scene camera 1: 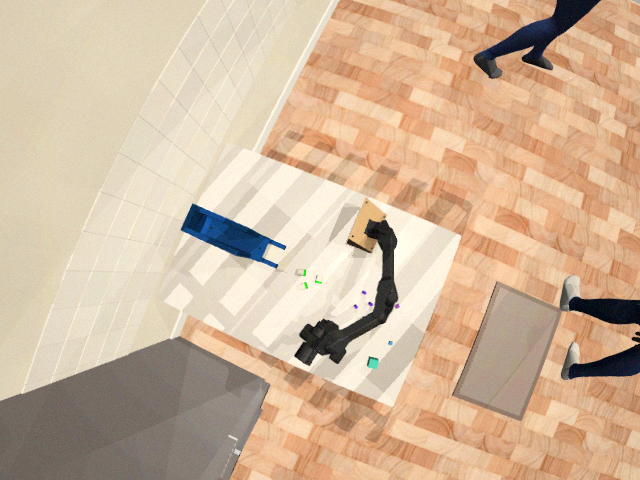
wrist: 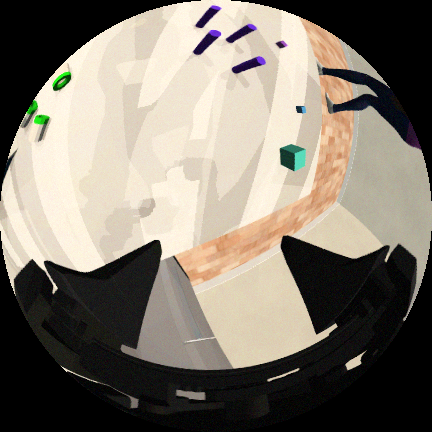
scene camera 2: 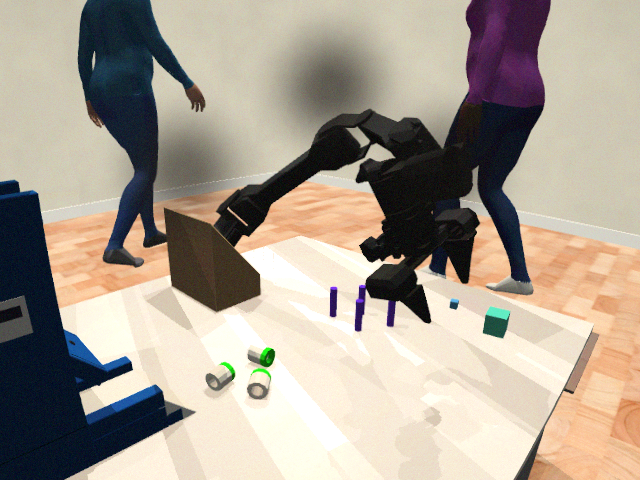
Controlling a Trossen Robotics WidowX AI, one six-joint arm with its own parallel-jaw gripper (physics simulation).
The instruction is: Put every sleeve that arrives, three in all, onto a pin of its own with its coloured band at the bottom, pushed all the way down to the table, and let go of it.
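Three grey sleeves with green bands lie on their sides in a loose group. One sleeve (scene camera 1: pixel 318 279) (scene camera 2: pixel 255 354) (wrist: pixel 62 81) is nearest the pins, its banded end turned away from the feeder. A second sleeve (scene camera 1: pixel 300 271) (scene camera 2: pixel 219 377) is nearest the wooden block side; a third sleeve (scene camera 1: pixel 302 285) (scene camera 2: pixel 258 384) (wrist: pixel 38 131) lies beside it. Upright purple pins, including one pin (scene camera 1: pixel 363 292) (scene camera 2: pixel 333 302) and another pin (scene camera 1: pixel 355 306) (scene camera 2: pixel 358 315) (wrist: pixel 206 43), stand bare. My gripper (scene camera 2: pixel 446 301) (wrist: pixel 222 244) is open and empty, above the table, away from the sleeves and pins.
A blue feeder (scene camera 1: pixel 232 237) (scene camera 2: pixel 31 335) has two prongs toward the sleeves. The arm's wooden block (scene camera 1: pixel 361 235) (scene camera 2: pixel 206 263) stands at the back. A teal cube (scene camera 1: pixel 373 362) (scene camera 2: pixel 496 322) (wrist: pixel 293 157), a small blue cube (scene camera 1: pixel 390 343) (scene camera 2: pixel 453 303) (wrist: pixel 300 109) and a small purple cube (scene camera 1: pixel 397 305) (wrist: pixel 281 44) lie beyond the pins.
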